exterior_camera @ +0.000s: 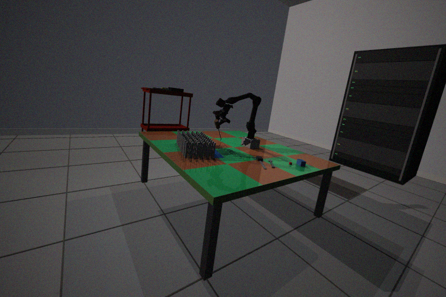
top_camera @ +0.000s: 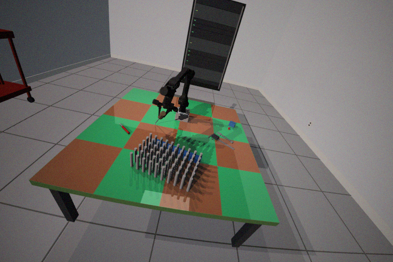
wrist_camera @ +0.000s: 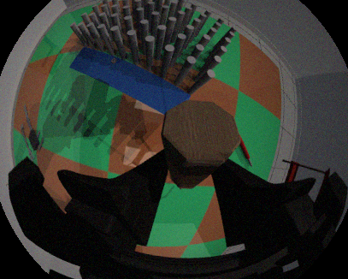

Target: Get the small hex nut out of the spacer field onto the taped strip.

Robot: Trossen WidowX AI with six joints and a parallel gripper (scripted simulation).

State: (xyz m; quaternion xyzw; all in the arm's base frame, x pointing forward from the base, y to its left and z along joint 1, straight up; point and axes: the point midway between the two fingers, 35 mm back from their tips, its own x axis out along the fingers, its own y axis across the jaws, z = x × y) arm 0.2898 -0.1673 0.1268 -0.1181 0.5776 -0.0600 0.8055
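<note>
The hook tool lies 70 mm below my gripper tip, 60 mm behind it and 20 mm to the right of it. From my gripper tip the other things lie so: grey wrench (570 mm to the left, 170 mm below, 60 mm behind); red pen-like tool (290 mm to the right, 170 mm below, 50 mm behind); blue taped strip (180 mm below, 150 mm ahead, 140 mm to the left).
</note>
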